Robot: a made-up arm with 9 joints. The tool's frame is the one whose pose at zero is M. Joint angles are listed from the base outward.
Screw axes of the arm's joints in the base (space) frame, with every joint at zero. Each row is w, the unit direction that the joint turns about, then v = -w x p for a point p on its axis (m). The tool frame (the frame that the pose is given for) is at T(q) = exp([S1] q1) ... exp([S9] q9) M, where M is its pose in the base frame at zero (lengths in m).
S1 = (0, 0, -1, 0, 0, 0)
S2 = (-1, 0, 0, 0, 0.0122, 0.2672)
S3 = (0, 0, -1, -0.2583, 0.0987, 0)
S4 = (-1, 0, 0, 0, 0.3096, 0.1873)
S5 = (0, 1, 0, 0.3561, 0, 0.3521)
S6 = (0, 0, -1, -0.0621, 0.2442, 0)
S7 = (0, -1, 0, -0.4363, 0, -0.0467)
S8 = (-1, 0, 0, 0, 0.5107, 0.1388)
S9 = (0, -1, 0, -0.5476, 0, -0.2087)
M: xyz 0.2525 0.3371 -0.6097 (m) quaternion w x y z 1 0 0 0
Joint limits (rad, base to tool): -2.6..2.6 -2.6..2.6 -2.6..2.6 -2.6..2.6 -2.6..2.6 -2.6..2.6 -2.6..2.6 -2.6..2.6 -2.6..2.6
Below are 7 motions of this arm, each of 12 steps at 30 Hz.
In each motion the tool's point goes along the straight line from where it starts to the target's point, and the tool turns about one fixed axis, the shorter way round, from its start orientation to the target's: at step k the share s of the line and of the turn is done. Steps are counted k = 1, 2, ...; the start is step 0. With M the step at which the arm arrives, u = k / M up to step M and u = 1 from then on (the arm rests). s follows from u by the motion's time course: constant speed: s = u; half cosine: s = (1 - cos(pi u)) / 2; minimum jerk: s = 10 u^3 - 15 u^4 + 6 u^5.
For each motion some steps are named. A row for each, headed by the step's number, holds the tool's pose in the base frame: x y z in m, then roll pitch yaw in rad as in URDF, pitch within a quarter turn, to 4 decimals.
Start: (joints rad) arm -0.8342 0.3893 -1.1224 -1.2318 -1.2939 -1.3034 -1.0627 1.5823 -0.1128
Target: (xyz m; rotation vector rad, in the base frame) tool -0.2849 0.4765 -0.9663 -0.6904 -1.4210 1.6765
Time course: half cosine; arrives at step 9
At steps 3, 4, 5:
3: -0.1803 0.5051 -0.9849 -1.6146 -0.0591 2.1451
4: -0.2031 0.4989 -0.9808 -1.5579 -0.0674 2.1403
5: -0.2273 0.4922 -0.9765 -1.4974 -0.0759 2.1346

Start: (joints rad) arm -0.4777 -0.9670 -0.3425 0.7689 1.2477 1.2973 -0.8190 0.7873 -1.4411
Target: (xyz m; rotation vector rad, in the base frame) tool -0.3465 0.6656 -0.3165 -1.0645 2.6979 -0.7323
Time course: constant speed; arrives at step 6
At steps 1, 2, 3, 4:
1: -0.3200 0.6300 -0.3329 -2.4834 -0.3102 -2.5538
2: -0.3253 0.6371 -0.3296 -2.5162 -0.2577 -2.5191
3: -0.3306 0.6442 -0.3263 -2.5466 -0.2041 -2.4865
4: -0.3359 0.6514 -0.3231 -2.5750 -0.1496 -2.4560

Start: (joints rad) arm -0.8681 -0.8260 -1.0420 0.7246 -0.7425 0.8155 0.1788 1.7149 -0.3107
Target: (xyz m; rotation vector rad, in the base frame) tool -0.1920 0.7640 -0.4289 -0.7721 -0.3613 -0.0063
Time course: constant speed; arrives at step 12
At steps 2, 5, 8, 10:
2: -0.0809 0.8954 -0.2835 -0.2195 -0.5913 -0.1096
5: -0.1142 0.8560 -0.3271 -0.4106 -0.5261 -0.0150
8: -0.1476 0.8166 -0.3708 -0.5870 -0.4474 0.0607
10: -0.1698 0.7903 -0.3998 -0.6972 -0.3891 0.1008

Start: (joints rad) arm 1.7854 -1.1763 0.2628 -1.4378 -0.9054 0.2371 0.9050 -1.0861 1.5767
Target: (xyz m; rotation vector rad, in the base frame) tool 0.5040 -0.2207 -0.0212 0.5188 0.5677 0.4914
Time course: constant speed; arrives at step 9
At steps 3, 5, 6, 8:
3: 0.4838 -0.2177 -0.0557 0.6280 0.1439 0.4272
5: 0.4906 -0.2187 -0.0442 0.6372 0.2245 0.4996
6: 0.4939 -0.2192 -0.0384 0.6442 0.2645 0.5366
8: 0.5006 -0.2202 -0.0269 0.6630 0.3435 0.6129

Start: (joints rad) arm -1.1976 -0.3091 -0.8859 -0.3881 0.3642 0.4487 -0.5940 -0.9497 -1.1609
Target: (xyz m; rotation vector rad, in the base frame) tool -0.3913 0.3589 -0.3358 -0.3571 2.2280 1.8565
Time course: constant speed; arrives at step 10
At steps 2, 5, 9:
2: -0.4680 0.3059 -0.3124 2.2311 0.2616 -2.8584
5: -0.4392 0.3258 -0.3212 2.0576 0.2978 -2.9420
9: -0.4009 0.3523 -0.3329 1.8201 0.3232 -3.0624

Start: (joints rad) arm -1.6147 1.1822 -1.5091 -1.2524 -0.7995 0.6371 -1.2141 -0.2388 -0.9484
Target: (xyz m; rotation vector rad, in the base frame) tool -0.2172 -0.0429 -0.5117 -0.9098 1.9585 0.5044
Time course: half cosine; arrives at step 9
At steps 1, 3, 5, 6, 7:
1: -0.2554 -0.2187 -0.3847 -3.0276 0.3437 -1.9073
3: -0.2468 -0.1788 -0.4135 -3.0227 0.4993 -1.9684
5: -0.2335 -0.1178 -0.4576 -3.0386 0.7375 -2.0746
6: -0.2271 -0.0882 -0.4790 -3.0615 0.8519 -2.1378
7: -0.2218 -0.0641 -0.4964 -3.0918 0.9442 -2.1996

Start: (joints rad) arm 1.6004 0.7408 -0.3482 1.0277 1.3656 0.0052 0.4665 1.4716 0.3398
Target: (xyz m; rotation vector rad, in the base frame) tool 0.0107 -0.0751 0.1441 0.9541 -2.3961 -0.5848
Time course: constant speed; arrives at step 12
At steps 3, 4, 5, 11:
3: -0.0497 -0.1722 -0.0122 2.8357 0.1889 -2.3124
4: -0.0430 -0.1614 0.0051 2.8020 0.1362 -2.3175
5: -0.0363 -0.1506 0.0225 2.7687 0.0833 -2.3207
11: 0.0040 -0.0859 0.1267 2.5683 -0.2338 -2.3028

